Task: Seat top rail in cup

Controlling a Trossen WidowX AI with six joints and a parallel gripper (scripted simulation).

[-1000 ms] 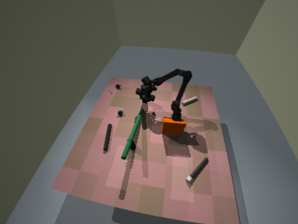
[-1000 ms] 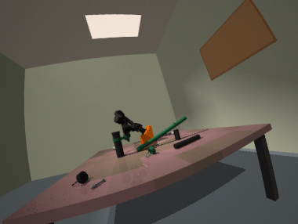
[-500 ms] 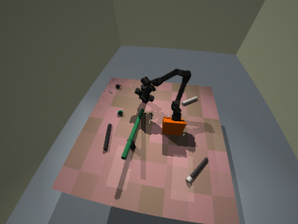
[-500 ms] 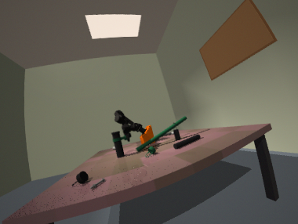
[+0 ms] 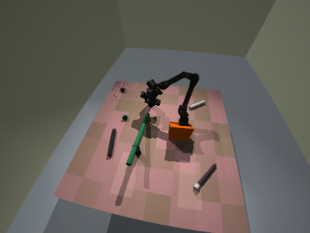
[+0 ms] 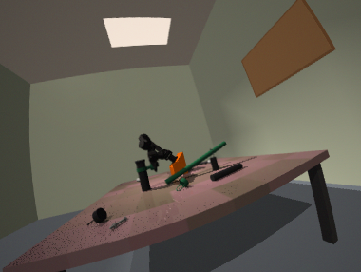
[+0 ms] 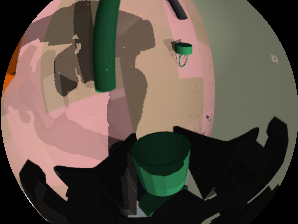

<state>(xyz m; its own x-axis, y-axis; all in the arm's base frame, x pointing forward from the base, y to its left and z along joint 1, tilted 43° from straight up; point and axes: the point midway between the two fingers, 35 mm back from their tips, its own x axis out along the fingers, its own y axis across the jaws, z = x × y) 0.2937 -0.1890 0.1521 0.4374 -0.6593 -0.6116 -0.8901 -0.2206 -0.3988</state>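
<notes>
Now: the green rail-end cup 3 cm above my gripper tip, 2 cm to the right of it and 2 cm behind it. The rest, counted from my gripper tip: grey bolt 39 cm ahead, 21 cm to the right, 10 cm below; then white rod 51 cm behind, 9 cm to the right, 9 cm below; then dark tube 35 cm to the left, 27 cm ahead, 9 cm below.
</notes>
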